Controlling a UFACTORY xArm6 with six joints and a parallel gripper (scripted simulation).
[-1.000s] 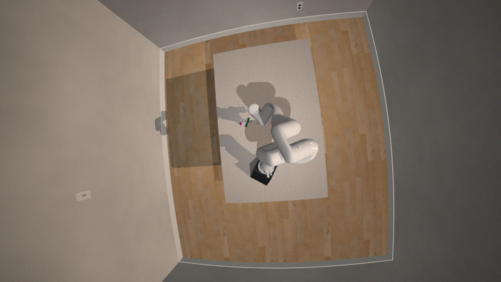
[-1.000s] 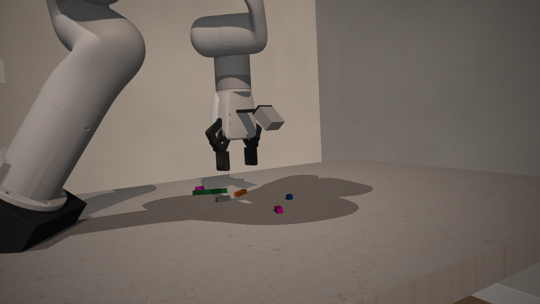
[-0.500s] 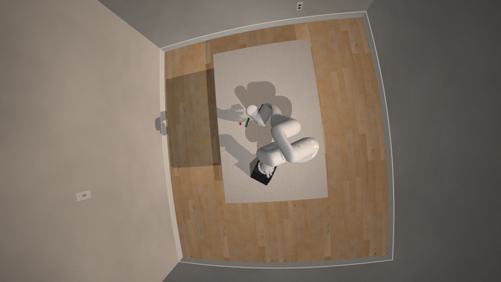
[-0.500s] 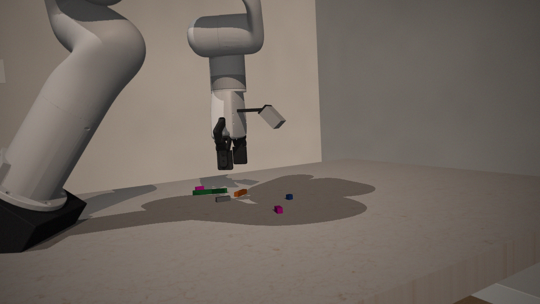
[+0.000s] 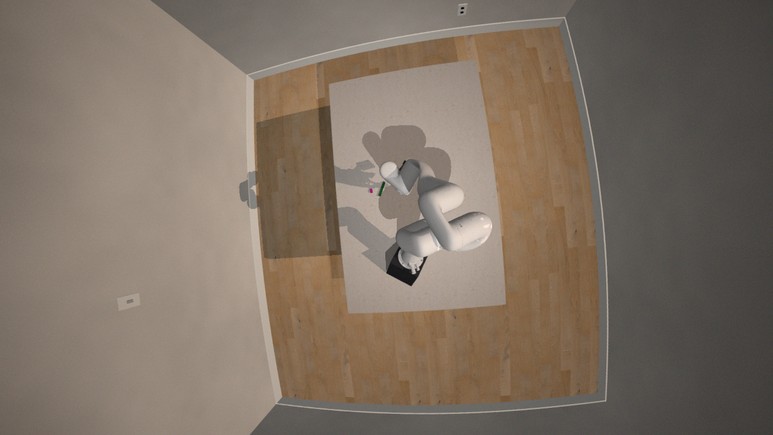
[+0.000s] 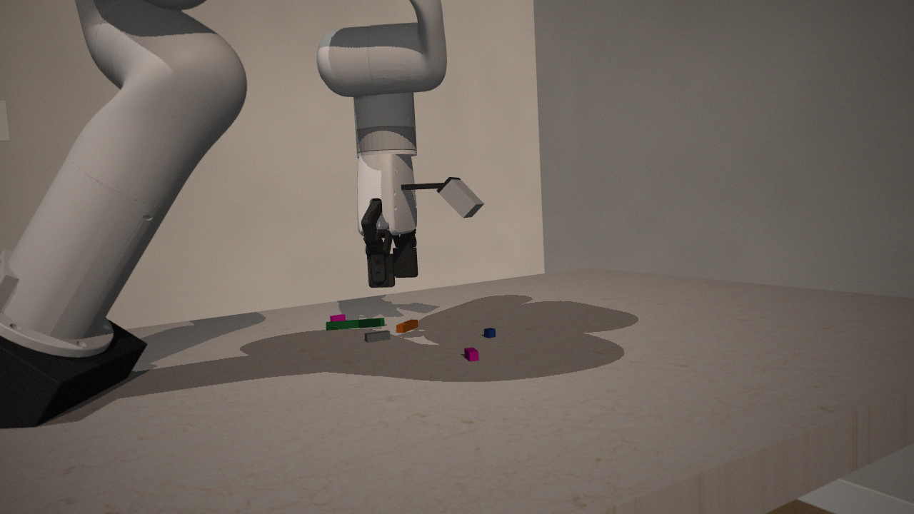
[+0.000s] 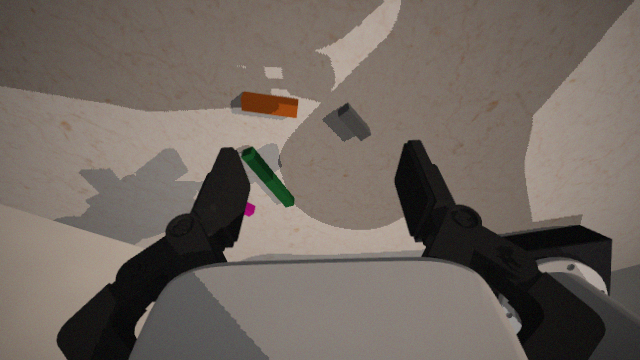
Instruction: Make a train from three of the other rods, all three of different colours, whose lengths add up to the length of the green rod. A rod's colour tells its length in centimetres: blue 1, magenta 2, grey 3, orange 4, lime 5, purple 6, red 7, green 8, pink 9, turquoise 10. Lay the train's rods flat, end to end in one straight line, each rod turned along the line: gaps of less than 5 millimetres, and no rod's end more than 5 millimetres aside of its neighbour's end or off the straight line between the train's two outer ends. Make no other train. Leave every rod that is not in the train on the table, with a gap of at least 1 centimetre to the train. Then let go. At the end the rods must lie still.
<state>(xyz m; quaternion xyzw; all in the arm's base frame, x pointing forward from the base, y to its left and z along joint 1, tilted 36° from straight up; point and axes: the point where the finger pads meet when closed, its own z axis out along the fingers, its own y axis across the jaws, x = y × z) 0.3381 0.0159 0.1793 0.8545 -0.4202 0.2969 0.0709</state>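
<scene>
Now: hand 11 cm to the left of the blue rod, 7 cm above it and 6 cm short of it. The rest, counted from my hand: green rod (10 cm to the left, 7 cm below); then grey rod (7 cm below, 3 cm behind); then orange rod (7 cm below, 3 cm ahead, 2 cm to the left).
</scene>
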